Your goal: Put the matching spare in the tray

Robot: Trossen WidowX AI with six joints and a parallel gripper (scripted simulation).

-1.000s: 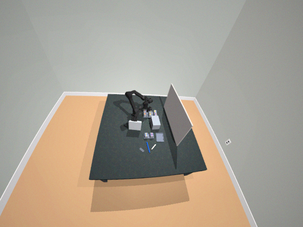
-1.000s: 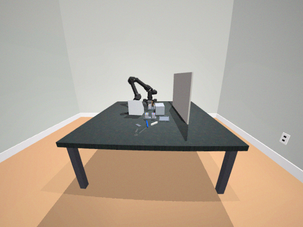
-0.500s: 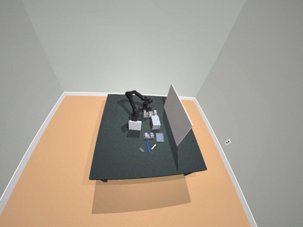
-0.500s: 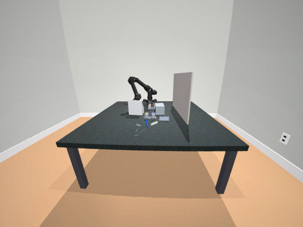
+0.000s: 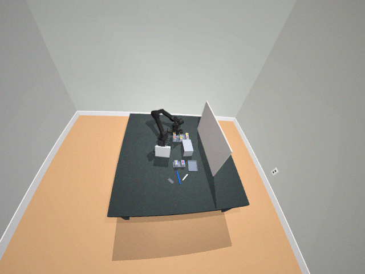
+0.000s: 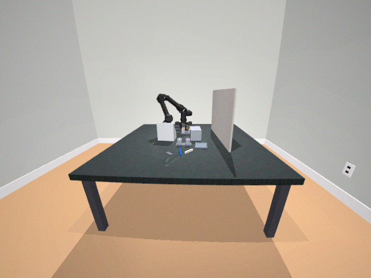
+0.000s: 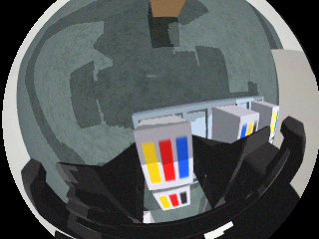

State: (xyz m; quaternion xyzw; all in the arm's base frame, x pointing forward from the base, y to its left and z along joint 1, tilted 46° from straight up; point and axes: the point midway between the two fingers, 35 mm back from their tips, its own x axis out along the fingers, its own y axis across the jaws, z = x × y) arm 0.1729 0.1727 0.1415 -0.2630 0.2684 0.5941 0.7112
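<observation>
The grey tray is 420 mm to the right of my gripper tip, 160 mm ahead of it and 10 mm below it. Round my gripper tip: tall panel (350 mm ahead, 210 mm to the right, 210 mm above); then orange block (160 mm to the left, 40 mm ahead, 20 mm above); then grey spare (30 mm above).
</observation>
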